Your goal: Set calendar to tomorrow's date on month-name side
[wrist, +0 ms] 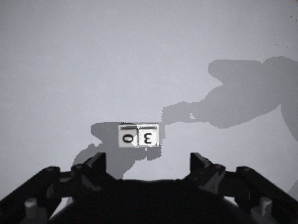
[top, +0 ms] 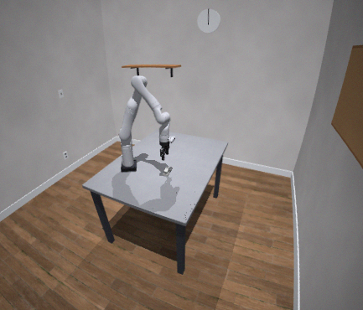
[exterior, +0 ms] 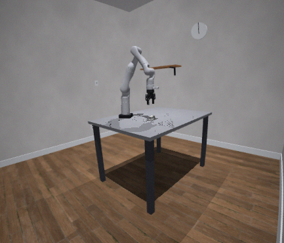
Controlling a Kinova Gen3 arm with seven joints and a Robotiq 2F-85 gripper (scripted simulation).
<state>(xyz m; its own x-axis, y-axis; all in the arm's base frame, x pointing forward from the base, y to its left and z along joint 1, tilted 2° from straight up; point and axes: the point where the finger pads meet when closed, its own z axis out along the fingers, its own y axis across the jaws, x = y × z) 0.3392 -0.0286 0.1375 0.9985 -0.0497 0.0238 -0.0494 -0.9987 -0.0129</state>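
The white digit cube lies 14 cm below my hand. From my hand the other things lie so: calendar tray: 2 cm to the left, 16 cm below.
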